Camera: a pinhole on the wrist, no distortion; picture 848 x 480 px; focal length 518.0 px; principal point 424.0 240.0 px. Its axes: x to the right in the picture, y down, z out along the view. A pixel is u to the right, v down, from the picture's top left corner.
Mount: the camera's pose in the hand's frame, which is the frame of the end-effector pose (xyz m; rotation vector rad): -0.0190 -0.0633 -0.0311 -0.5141 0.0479 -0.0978
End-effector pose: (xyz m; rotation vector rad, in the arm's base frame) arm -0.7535 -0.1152 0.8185 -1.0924 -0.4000 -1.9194
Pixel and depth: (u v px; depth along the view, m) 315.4 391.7 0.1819
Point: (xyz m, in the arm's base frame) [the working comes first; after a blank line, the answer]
In the camera's frame: -0.0381 0.0533 0.1819

-0.6282 -0.0737 0.8333
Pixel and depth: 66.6 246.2 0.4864
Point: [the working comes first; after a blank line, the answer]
In the camera's frame: -0.3356 0.0058 0.4864

-0.2911 0.1784 0.7541
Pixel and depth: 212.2 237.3 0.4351
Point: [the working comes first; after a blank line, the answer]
In the camera's frame: -0.1779 -0.0023 0.4351

-0.3906 0.0982 0.8601
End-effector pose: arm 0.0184 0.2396 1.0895 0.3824 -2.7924 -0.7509
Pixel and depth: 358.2 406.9 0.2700
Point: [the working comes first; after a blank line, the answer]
In the camera's frame: -0.0343 0.0870 0.2700

-0.0295 0.4450 1.0253
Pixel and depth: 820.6 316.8 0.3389
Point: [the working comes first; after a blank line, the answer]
In the camera's frame: 0.2595 0.0502 0.3389

-0.3206 0.3638 0.9928
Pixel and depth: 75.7 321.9 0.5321
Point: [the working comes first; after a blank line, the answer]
In the camera's frame: -0.3578 0.0841 0.5321

0.1594 0.7790 0.8638
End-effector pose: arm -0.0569 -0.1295 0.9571 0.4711 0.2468 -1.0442
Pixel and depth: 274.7 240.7 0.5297
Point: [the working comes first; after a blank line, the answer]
In the camera's frame: -0.1527 0.0007 0.5297

0.0524 -0.1485 1.4445
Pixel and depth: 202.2 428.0 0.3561
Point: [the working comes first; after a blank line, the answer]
In the camera's frame: -0.1525 0.1292 0.3561

0.0802 -0.0323 1.2646
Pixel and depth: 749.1 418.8 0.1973
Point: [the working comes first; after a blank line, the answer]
In the camera's frame: 0.1238 0.0681 0.1973

0.0697 -0.2423 1.0174
